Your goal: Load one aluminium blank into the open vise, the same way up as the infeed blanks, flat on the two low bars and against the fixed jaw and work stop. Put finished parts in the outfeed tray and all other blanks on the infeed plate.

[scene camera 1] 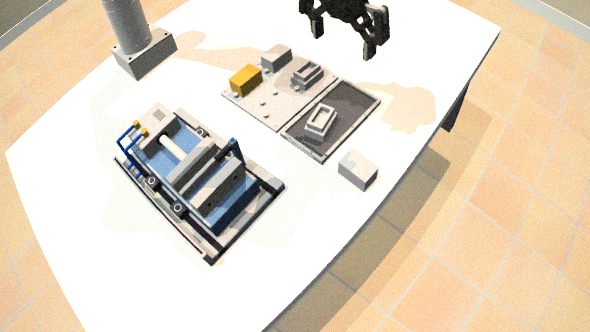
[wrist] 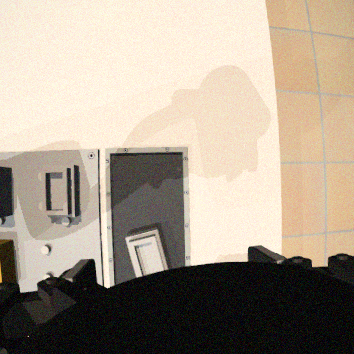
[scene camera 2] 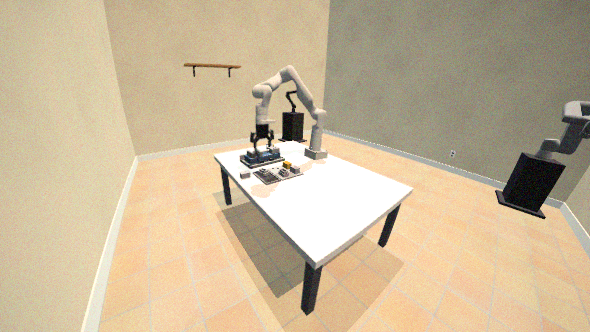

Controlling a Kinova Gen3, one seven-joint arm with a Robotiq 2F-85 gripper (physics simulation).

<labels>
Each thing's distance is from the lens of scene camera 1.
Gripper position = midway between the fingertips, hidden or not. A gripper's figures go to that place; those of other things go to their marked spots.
my gripper (scene camera 1: 342, 46): 0.56 m
brass blank (scene camera 1: 249, 77): 0.75 m
</labels>
